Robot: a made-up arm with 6 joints.
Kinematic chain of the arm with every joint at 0, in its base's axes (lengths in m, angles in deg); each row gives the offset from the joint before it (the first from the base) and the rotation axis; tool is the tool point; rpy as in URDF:
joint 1: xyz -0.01 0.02 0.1 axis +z
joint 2: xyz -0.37 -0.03 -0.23 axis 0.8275 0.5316 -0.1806
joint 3: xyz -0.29 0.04 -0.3 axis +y
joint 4: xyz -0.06 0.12 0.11 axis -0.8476 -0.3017 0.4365
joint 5: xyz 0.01 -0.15 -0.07 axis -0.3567 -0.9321 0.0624
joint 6: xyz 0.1 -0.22 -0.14 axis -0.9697 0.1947 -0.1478
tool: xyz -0.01 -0.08 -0.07 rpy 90 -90 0
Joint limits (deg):
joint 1: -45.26..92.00
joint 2: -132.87..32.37
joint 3: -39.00..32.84
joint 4: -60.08..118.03
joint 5: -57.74..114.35
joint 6: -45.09..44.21
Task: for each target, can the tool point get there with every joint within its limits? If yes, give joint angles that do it. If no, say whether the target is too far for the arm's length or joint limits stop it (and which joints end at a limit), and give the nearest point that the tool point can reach.
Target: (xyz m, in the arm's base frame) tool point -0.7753 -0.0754 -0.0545
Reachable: yes | joints -4.55 -50.44 -28.45 36.14 71.48 21.78
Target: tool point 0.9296 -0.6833 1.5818
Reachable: no: too far | nearest point 0.5272 -0.3821 0.3428 | short by 1.337 m
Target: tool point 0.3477 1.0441 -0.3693
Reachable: no: joint limits stop it (at a limit: joint 1, joint 3, joint 4) | nearest point -0.0207 0.6886 -0.2437 | short by 0.527 m
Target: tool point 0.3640 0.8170 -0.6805
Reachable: no: joint limits stop it (at a limit: joint 1, joint 3, joint 4) | nearest point -0.0288 0.5846 -0.4118 | short by 0.530 m
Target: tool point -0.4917 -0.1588 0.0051
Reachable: yes | joints 3.69 -37.02 -15.32 49.69 30.65 -12.45
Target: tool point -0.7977 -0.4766 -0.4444
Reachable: yes | joints -24.89 -81.35 23.86 -24.92 -35.91 -13.64
